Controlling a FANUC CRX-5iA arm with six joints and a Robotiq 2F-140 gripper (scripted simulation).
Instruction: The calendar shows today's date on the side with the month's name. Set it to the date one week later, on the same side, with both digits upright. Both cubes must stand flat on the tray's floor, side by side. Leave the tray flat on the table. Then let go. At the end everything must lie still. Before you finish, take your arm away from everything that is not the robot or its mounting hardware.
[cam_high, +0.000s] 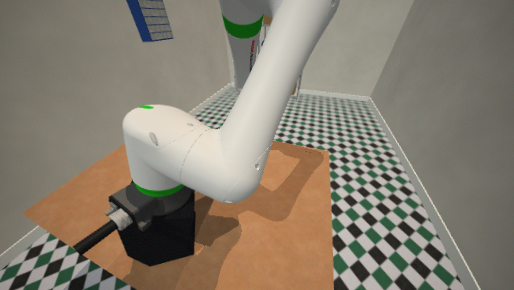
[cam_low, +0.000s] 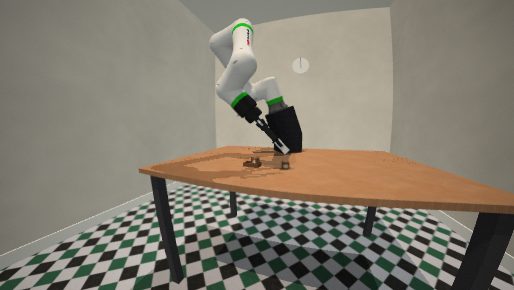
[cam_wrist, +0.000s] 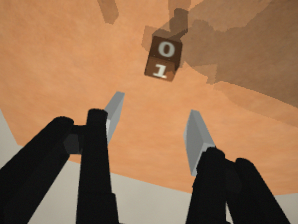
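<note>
Now: hand 9 cm above the brown cube and 2 cm to the right of it. The rest, counted from my hand: brown calendar tray: 14 cm to the right, 9 cm below, 1 cm ahead.
</note>
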